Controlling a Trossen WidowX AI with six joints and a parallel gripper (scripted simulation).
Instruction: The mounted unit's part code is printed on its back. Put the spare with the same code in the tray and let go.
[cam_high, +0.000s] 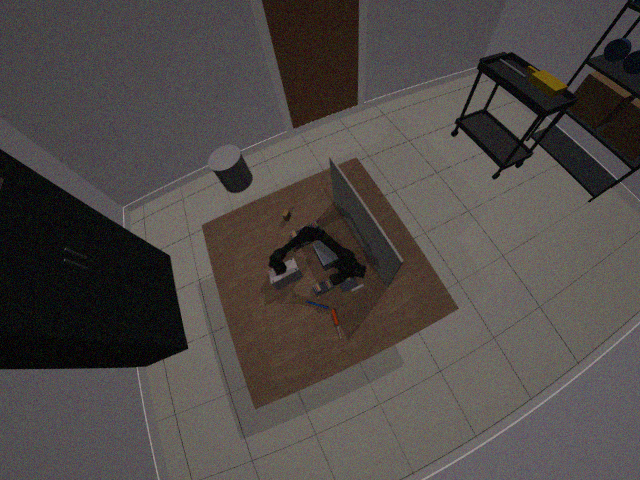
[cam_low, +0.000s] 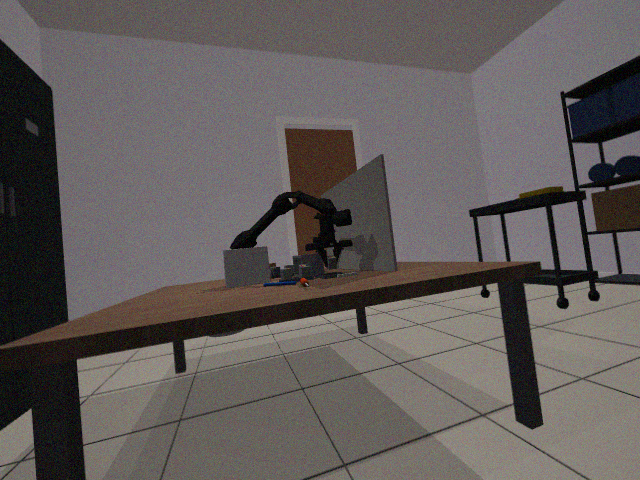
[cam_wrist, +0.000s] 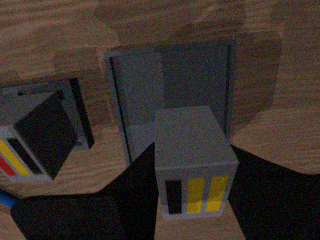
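The grey tray is 40 mm below my gripper tip. Also, from my gripper tip: grey spare block (30 mm above); grey panel (220 mm to the left, 180 mm above, 160 mm ahead); blue pen (210 mm behind, 90 mm to the right, 30 mm below).
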